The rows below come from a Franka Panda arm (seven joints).
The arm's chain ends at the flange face. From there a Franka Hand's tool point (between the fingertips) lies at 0.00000 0.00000 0.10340 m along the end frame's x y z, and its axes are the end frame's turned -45 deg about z.
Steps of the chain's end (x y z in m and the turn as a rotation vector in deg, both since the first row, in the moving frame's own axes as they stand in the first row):
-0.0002 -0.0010 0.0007 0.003 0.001 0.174
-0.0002 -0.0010 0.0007 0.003 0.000 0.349
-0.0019 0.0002 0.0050 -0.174 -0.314 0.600
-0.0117 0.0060 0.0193 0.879 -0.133 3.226
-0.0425 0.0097 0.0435 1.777 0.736 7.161
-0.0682 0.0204 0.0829 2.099 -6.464 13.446
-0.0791 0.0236 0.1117 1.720 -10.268 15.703
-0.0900 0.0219 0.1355 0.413 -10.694 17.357
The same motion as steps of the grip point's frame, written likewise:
0.0006 -0.0009 0.0007 0.001 0.003 0.174
0.0006 -0.0009 0.0007 0.002 0.002 0.349
-0.0021 -0.0014 0.0050 0.099 -0.345 0.600
-0.0115 -0.0053 0.0193 0.716 0.528 3.226
-0.0336 -0.0243 0.0434 0.736 1.777 7.161
-0.0669 -0.0453 0.0822 6.055 -3.087 13.446
-0.0813 -0.0557 0.1100 8.477 -6.044 15.703
-0.0898 -0.0640 0.1337 7.854 -7.270 17.357

